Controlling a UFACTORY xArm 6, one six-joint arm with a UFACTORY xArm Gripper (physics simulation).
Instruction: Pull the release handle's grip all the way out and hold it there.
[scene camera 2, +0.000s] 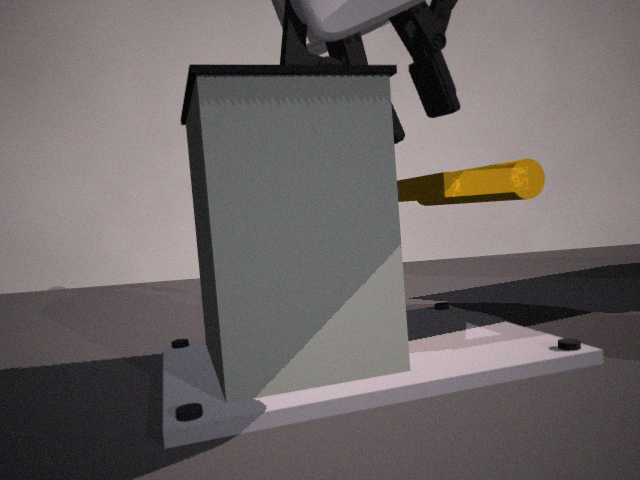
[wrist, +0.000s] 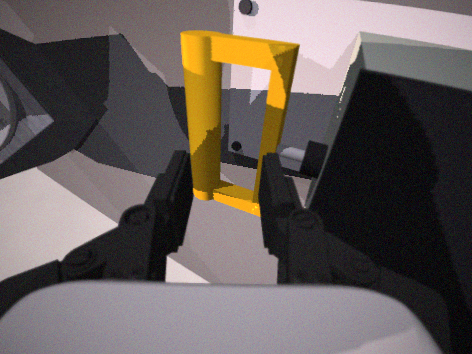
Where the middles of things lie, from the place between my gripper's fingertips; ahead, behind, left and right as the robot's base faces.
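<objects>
The pale base plate (scene camera 2: 450, 349) is there, 50 mm ahead of my hand, 20 mm to the left of my hand and 140 mm below my hand.
</objects>
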